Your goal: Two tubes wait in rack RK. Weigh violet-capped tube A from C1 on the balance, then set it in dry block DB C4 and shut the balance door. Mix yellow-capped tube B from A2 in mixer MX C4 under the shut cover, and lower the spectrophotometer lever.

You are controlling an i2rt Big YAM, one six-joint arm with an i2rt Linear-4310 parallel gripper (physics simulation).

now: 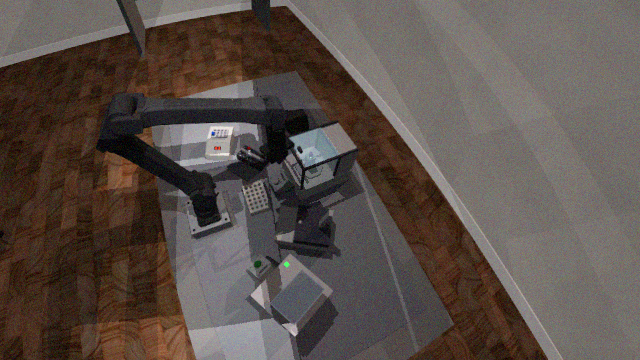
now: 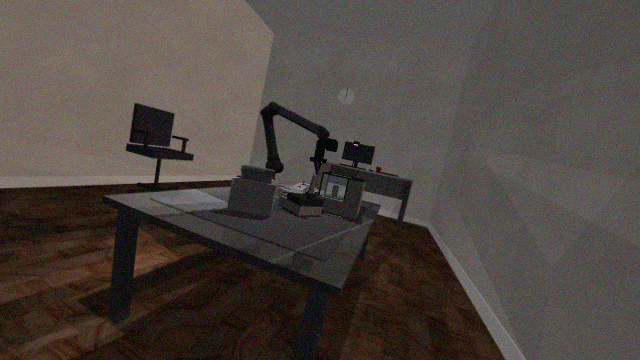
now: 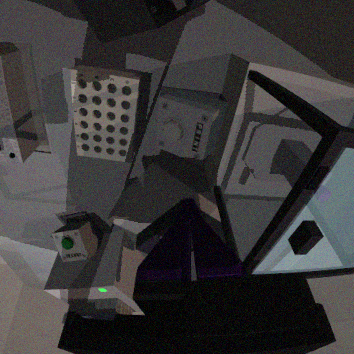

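Observation:
The balance (image 1: 342, 142) (image 2: 354, 196) (image 3: 317, 147) is a glass box in a black frame at the table's far side. A pale tube with a violet cap (image 1: 310, 156) (image 3: 323, 193) stands inside it, seen through the glass. The glass door carries a dark handle (image 1: 299, 148) (image 3: 305, 237). My gripper (image 1: 274, 156) (image 2: 318, 168) (image 3: 188, 203) is shut and empty. It hangs just left of the balance, its tips a little left of the handle and apart from it. The white rack (image 1: 256, 195) (image 3: 102, 117) lies beyond the fingers; its holes look empty.
A grey knob box (image 1: 279, 180) (image 3: 182, 130) stands between rack and balance. A white keypad box (image 1: 219, 141) and a dark unit (image 1: 250, 155) sit at the back. The lidded mixer (image 1: 308, 228), a green button box (image 1: 258, 266) (image 3: 68, 242) and the spectrophotometer (image 1: 293, 293) stand nearer.

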